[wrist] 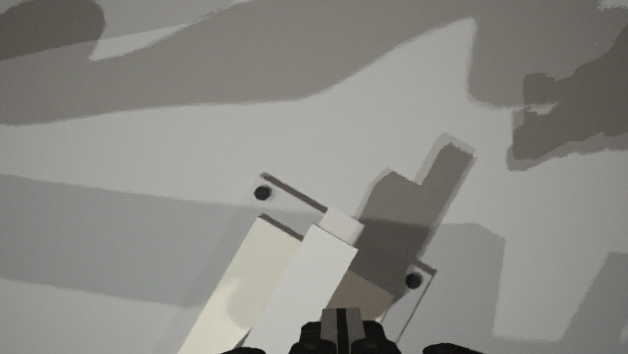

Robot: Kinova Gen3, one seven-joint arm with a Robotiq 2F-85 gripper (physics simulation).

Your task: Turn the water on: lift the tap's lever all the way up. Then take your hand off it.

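Frame: origin at the arm's base, x ahead, y left, z up, level; centimetres.
Seen in the pictures: gripper, fingertip midpoint: (341,334).
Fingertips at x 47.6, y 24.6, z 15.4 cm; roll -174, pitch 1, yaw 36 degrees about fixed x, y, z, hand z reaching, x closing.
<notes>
Pixels of each thing's top centre, then the offset from my fingertips to it. "*": a spot on its surface instead. Level surfaces: height alone.
- cream block, surface spot: (227,287) * dx -7.2, dy -6.1, dz -20.4 cm
- pale mounting plate, surface spot: (295,206) * dx -6.5, dy +2.6, dz -21.0 cm
- long white bar, surface spot: (305,280) * dx -2.2, dy +0.0, dz -6.0 cm
- small pale end piece, surface spot: (342,226) * dx -2.2, dy +3.4, dz -14.0 cm
- light grey surface, surface height: dz -21.8 cm
- dark screw head, surface spot: (262,192) * dx -9.4, dy +2.0, dz -20.6 cm
The tap is a cream block (227,287) on a pale mounting plate (295,206) with dark screws, in the lower middle of the wrist view. A long white bar (305,280), which looks like the lever, lies across the front of the block and has a small pale end piece (342,226) at its upper end. My gripper (341,334) is shut and empty at the bottom edge. Its fingertips appear just right of the bar, over the shaded part of the block. Whether they touch the tap I cannot tell. The lower end of the bar is cut off by the frame.
A light grey surface (250,140) lies behind the tap. Dark shadows fall across it at the top, at the right and beside the bar's upper end. A dark screw head (262,192) is at the plate's upper left and another screw head (413,280) at its right.
</notes>
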